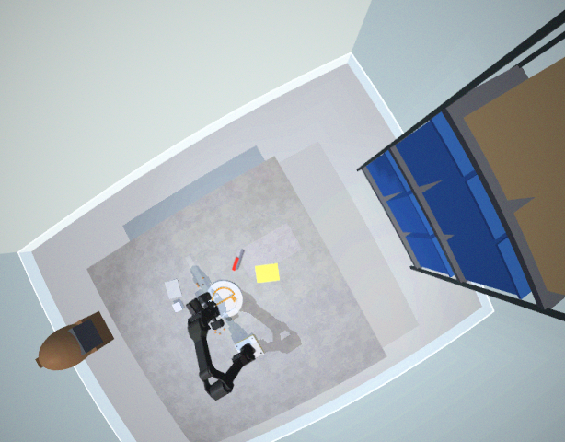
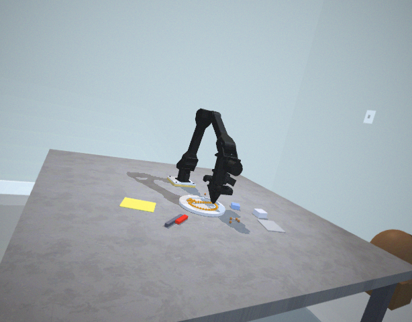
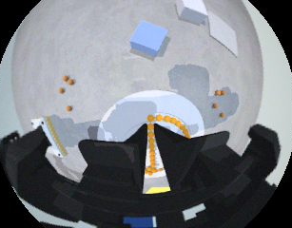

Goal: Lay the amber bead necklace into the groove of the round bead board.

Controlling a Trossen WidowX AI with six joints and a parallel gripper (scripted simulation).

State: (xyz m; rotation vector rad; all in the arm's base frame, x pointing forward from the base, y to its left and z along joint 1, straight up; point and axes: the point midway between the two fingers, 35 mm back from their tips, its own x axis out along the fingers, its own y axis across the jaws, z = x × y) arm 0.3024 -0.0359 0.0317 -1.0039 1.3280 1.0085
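Now: gripper tip 10 mm past the round white bead board, 50 mm to the left of it and 10 mm above it. From my gripper tip the other things lie so: white block: 130 mm ahead, 180 mm to the left; blue block: 30 mm ahead, 120 mm to the left, 10 mm below; grey sheet: 220 mm ahead, 140 mm to the left, 10 mm below.
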